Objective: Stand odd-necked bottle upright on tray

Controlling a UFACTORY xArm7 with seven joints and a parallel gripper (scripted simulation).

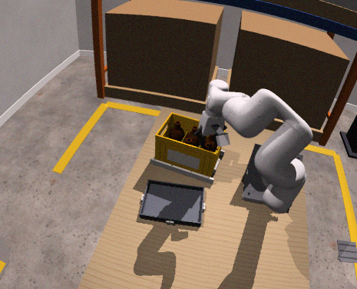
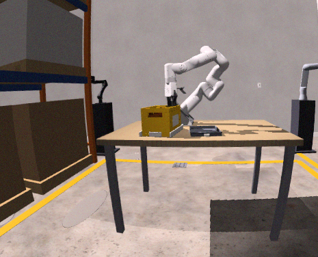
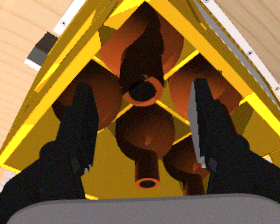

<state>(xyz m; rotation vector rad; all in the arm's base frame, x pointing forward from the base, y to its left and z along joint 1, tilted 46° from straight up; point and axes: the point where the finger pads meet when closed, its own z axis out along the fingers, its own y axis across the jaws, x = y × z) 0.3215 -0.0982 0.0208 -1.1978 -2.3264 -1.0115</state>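
Right now my hand is 80 mm short of the yellow crate, 50 mm to the left of it and 100 mm above it. Also, from my hand: dark grey tray (90 mm ahead, 220 mm to the left, 170 mm below).
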